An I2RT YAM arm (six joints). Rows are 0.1 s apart.
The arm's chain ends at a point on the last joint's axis. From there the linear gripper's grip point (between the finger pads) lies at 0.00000 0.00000 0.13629 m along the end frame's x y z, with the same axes.
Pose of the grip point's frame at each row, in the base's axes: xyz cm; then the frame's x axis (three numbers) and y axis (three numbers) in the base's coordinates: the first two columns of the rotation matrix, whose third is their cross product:
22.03 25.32 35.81 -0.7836 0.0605 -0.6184 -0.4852 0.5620 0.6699
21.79 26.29 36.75 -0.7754 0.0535 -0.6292 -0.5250 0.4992 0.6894
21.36 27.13 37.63 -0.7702 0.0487 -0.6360 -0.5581 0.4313 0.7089
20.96 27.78 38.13 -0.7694 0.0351 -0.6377 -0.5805 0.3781 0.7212
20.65 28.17 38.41 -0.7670 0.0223 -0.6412 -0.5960 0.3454 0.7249
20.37 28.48 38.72 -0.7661 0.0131 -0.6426 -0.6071 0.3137 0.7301
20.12 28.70 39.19 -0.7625 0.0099 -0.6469 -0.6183 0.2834 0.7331
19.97 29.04 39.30 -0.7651 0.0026 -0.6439 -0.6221 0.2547 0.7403
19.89 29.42 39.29 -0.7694 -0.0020 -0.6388 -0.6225 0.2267 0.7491
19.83 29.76 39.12 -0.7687 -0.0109 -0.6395 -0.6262 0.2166 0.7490
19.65 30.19 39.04 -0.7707 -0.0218 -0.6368 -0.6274 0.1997 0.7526
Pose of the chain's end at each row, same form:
16.74 14.08 41.41 -0.7836 0.0605 -0.6184 -0.4852 0.5620 0.6699
17.01 14.50 41.64 -0.7754 0.0535 -0.6292 -0.5250 0.4992 0.6894
17.15 14.85 41.79 -0.7702 0.0487 -0.6360 -0.5581 0.4313 0.7089
17.33 15.17 41.82 -0.7694 0.0351 -0.6377 -0.5805 0.3781 0.7212
17.41 15.38 41.84 -0.7670 0.0223 -0.6412 -0.5960 0.3454 0.7249
17.49 15.54 41.89 -0.7661 0.0131 -0.6426 -0.6071 0.3137 0.7301
17.52 15.63 42.05 -0.7625 0.0099 -0.6469 -0.6183 0.2834 0.7331
17.71 15.86 41.93 -0.7651 0.0026 -0.6439 -0.6221 0.2547 0.7403
17.94 16.15 41.68 -0.7694 -0.0020 -0.6388 -0.6225 0.2267 0.7491
18.05 16.46 41.48 -0.7687 -0.0109 -0.6395 -0.6262 0.2166 0.7490
18.14 16.84 41.32 -0.7707 -0.0218 -0.6368 -0.6274 0.1997 0.7526

